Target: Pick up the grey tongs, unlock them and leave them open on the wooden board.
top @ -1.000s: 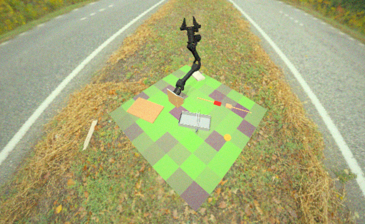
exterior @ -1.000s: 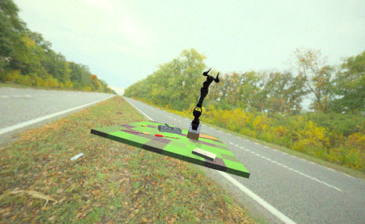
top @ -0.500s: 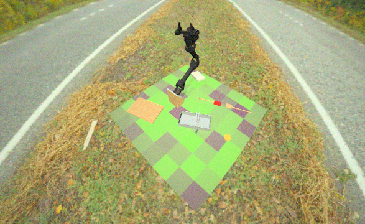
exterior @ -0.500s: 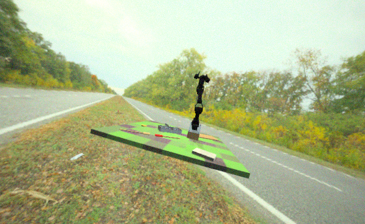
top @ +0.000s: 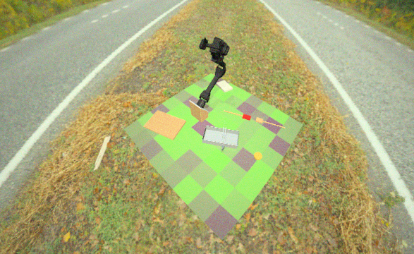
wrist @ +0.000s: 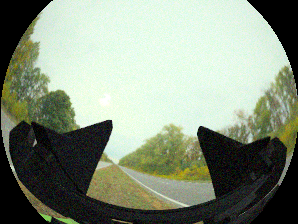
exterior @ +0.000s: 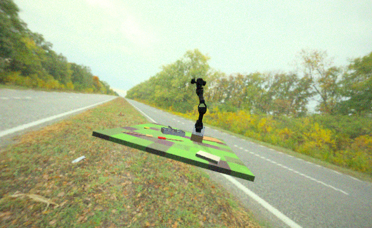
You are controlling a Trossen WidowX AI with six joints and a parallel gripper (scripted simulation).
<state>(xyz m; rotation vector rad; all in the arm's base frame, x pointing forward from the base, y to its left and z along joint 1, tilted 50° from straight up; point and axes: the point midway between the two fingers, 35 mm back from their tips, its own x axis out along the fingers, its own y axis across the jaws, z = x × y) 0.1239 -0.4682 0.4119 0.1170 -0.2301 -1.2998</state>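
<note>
My gripper tip is now 17 cm short of the roasting tin, 6 cm to the left of it and 76 cm above it. Also, from my gripper tip: yellow lock piece 23 cm ahead, 12 cm to the right, 72 cm below; wooden board 34 cm behind, 31 cm to the right, 78 cm below; red-headed spatula 14 cm ahead, 28 cm to the left, 78 cm below.
</note>
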